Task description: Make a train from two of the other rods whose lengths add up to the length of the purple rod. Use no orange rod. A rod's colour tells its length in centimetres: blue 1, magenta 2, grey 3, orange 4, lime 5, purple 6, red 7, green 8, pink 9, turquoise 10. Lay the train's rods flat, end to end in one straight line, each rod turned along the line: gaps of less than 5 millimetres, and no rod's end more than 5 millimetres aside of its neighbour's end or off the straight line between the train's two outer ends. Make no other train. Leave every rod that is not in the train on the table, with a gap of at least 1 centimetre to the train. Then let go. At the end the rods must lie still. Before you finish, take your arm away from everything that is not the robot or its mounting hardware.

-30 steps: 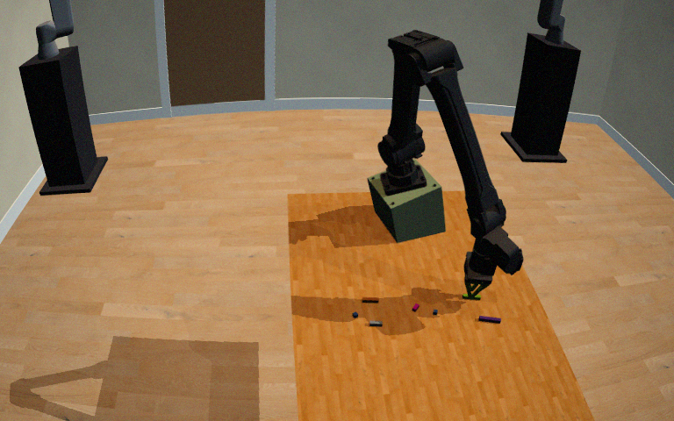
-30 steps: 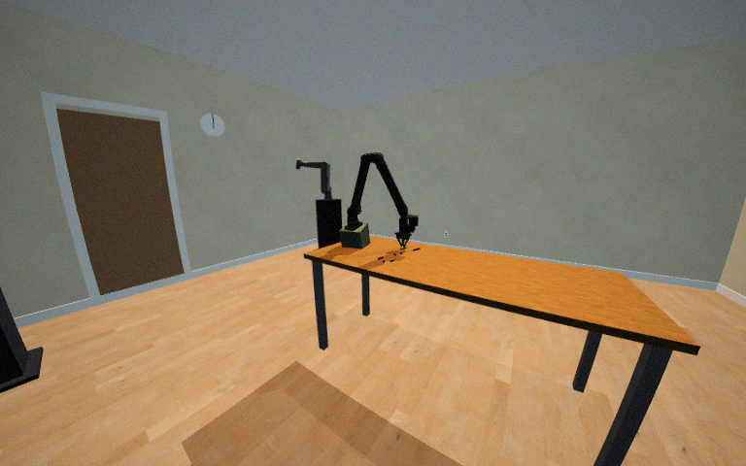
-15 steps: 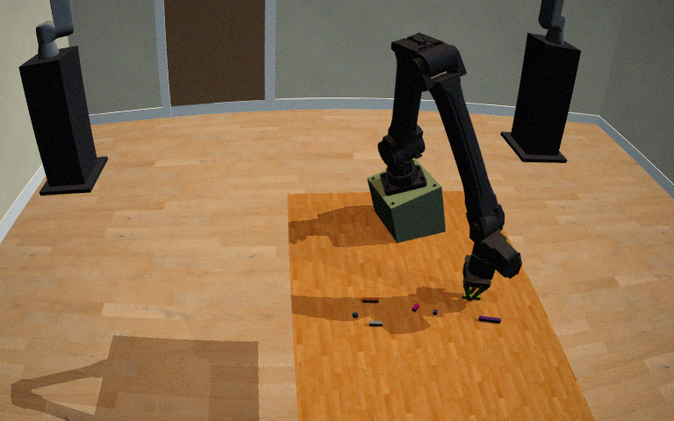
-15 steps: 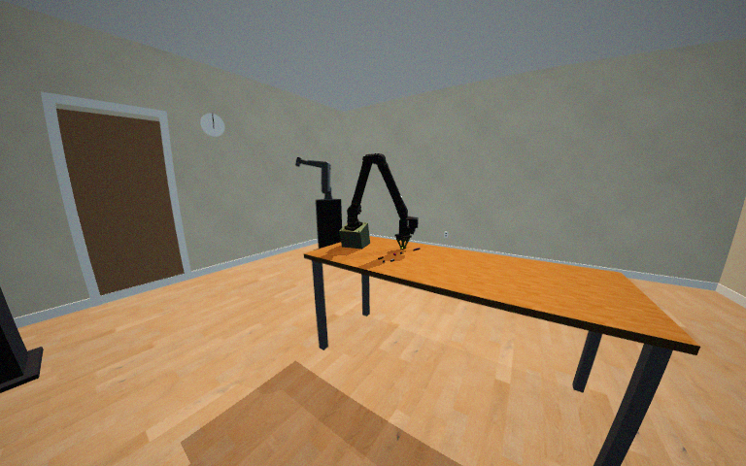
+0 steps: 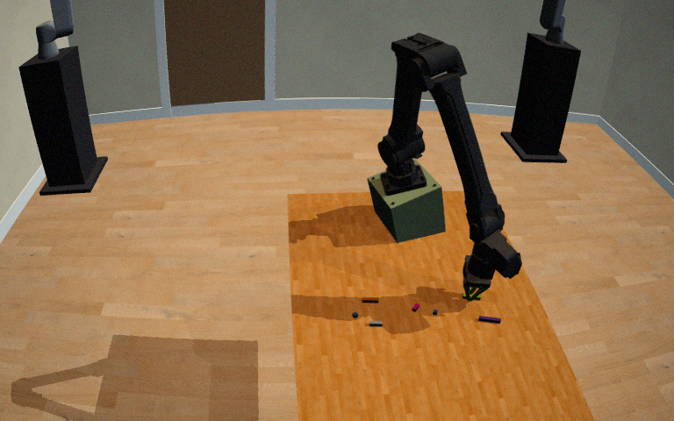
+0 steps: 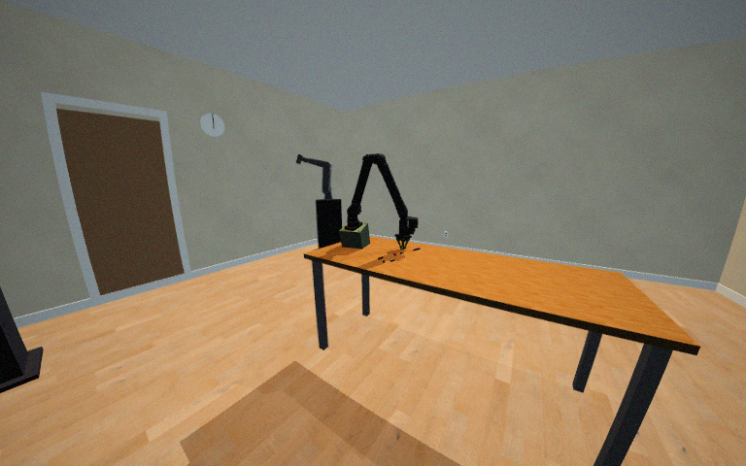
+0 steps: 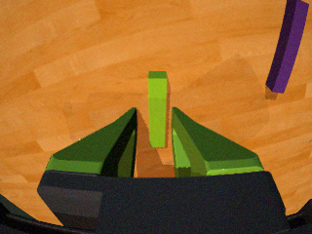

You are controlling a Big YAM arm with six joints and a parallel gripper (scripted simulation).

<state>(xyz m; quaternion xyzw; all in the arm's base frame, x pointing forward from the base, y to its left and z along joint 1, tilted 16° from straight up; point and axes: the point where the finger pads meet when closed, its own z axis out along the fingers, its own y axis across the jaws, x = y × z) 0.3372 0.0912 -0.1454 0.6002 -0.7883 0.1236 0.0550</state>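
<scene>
My gripper is now right at the lime rod. Round my hand: orange rod: 26 cm to the right, 2 cm behind; then purple rod: 9 cm ahead, 3 cm to the left; then magenta rod: 15 cm to the right, 2 cm ahead.
</scene>
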